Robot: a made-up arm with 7 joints.
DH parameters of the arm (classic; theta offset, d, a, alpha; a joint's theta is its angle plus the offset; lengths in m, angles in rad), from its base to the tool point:
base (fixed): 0 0 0 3.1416
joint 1: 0 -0.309 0 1.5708
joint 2: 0 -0.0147 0 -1.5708
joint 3: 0 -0.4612 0 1.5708
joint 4: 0 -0.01 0 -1.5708
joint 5: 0 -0.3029 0 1.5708
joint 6: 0 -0.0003 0 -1.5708
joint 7: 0 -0.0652 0 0
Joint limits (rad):
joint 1: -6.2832..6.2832
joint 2: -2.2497..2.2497
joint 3: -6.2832..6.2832
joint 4: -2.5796..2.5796
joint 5: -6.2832..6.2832
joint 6: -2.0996..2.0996
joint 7: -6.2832..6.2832
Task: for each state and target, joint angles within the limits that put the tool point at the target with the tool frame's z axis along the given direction. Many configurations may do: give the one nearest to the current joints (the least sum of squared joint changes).
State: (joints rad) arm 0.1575 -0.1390 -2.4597 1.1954 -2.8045 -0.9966 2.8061
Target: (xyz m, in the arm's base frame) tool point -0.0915 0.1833 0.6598 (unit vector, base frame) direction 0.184 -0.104 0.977
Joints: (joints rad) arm 0.1590 0.3054 -2.5130 1.8997 -3.0150 -1.2860 2.8061
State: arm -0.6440 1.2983 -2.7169 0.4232 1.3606 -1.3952 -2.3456
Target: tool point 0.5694 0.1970 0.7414 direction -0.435 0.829 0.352
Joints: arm -0.4242 1.0690 -3.0471 0.3860 1.2040 -1.8450 -2.3456
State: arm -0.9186 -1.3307 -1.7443 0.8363 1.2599 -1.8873 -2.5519
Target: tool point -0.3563 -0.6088 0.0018 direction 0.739 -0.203 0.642
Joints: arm -1.2514 -2.0392 -1.0637 0.4575 1.8164 -1.0837 -2.5519
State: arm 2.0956 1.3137 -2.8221 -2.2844 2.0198 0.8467 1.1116
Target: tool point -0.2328 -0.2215 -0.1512 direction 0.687 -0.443 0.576
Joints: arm 1.5127 2.1210 -2.4358 -1.6905 2.0123 -0.0226 1.1116
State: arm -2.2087 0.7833 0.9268 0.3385 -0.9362 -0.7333 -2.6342
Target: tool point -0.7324 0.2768 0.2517 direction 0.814 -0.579 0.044
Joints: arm -2.9838 1.4223 0.5737 0.7007 -0.8002 -0.3970 -2.6342
